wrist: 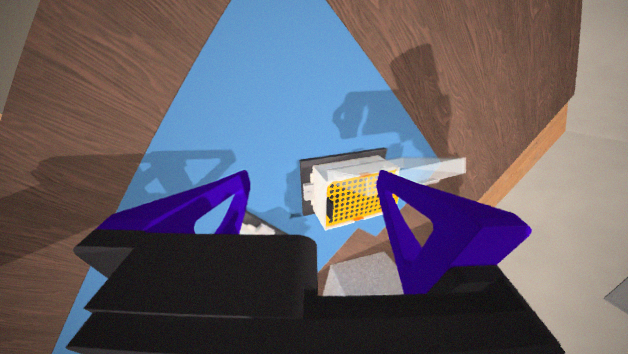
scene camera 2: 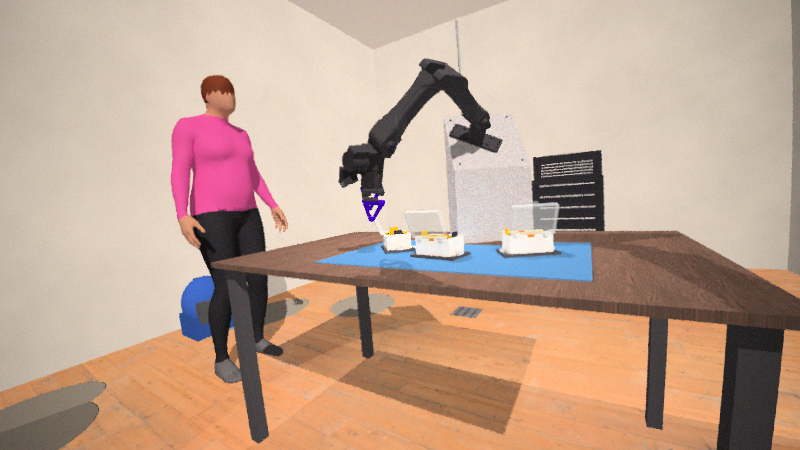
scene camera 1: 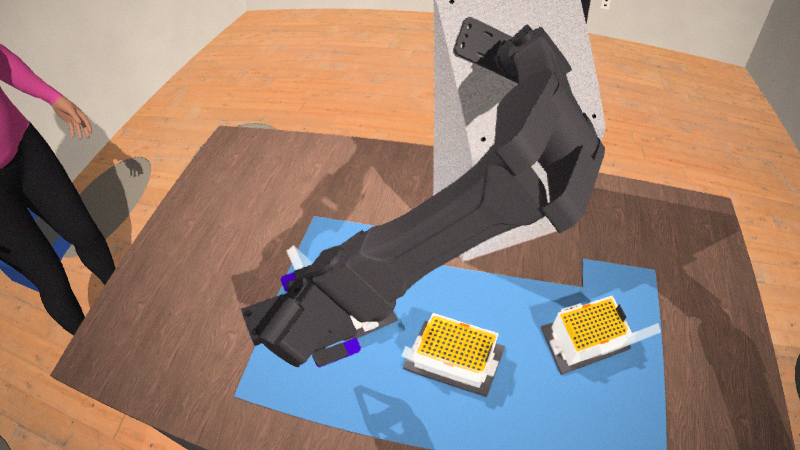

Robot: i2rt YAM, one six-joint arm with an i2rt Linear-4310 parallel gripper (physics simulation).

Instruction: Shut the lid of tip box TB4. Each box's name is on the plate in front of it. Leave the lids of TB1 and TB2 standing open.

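Frame: origin at the arm's base, x right, y ahead, z up, level; metres.
Where they show: gripper, fingertip midpoint: (wrist: 313, 177) (scene camera 2: 370, 215); arm's base, origin of the base link: (scene camera 2: 475, 138) (scene camera 1: 510, 59).
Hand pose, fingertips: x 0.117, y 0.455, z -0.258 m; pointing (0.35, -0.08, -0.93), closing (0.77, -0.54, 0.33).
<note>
Each offset is from my fingertips to the centre of the thing. Level surfaces: height alone.
Tip box TB4 @(dx +0.026, dy -0.146, dz -0.103 m) (scene camera 2: 397, 241) (wrist: 320, 192) is the white box with a yellow rack at the left end of the blue mat; the arm hides most of it in scene camera 1. Its clear lid @(dx +0.070, dy -0.081, dz -0.031 m) (scene camera 1: 297, 257) (scene camera 2: 379, 226) (wrist: 447, 166) stands open. My gripper (scene camera 1: 320, 313) (scene camera 2: 373, 212) (wrist: 313, 177) is open and empty, above TB4, with its fingertips close to the lid's top edge in scene camera 2. Contact cannot be told. The other two boxes, a middle one (scene camera 1: 458, 344) (scene camera 2: 439, 246) and a right one (scene camera 1: 594, 324) (scene camera 2: 527, 243), have open lids; no nameplate is readable.
The blue mat @(dz -0.136 m) (scene camera 1: 313, 397) (scene camera 2: 573, 263) (wrist: 280, 65) lies on the brown table @(dz -0.139 m) (scene camera 1: 184, 223) (scene camera 2: 643, 268). The grey arm pedestal (scene camera 1: 450, 151) (scene camera 2: 486, 195) stands behind the boxes. A person (scene camera 1: 27, 111) (scene camera 2: 215, 167) stands beyond the table's left side.
</note>
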